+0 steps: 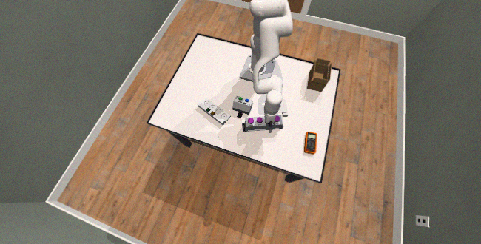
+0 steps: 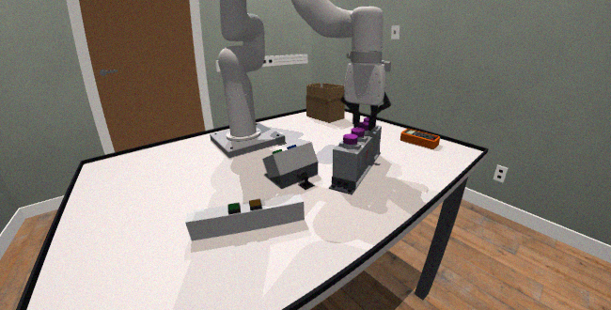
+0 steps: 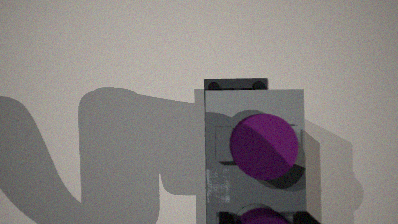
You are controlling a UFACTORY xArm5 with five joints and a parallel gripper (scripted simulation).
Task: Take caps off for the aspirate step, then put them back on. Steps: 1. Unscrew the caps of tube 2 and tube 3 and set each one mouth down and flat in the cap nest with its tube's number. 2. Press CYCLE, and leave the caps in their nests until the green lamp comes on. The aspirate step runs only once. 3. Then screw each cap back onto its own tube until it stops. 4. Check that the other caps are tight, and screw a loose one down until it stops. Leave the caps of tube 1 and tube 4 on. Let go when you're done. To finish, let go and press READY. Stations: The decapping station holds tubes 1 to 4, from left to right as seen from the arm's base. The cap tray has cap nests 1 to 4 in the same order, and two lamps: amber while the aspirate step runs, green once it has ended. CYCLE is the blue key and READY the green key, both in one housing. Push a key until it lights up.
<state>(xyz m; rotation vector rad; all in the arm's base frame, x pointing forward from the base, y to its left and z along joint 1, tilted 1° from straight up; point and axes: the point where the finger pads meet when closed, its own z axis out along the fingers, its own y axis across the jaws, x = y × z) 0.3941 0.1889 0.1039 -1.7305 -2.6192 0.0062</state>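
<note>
Right now the purple cap is 1 cm below my hand. Also, from my hand: key housing (19 cm to the right, 8 cm below, 8 cm behind); blue key (17 cm to the right, 10 cm behind, 6 cm below); grey decapping station (13 cm below, 2 cm to the right, 1 cm ahead).
</note>
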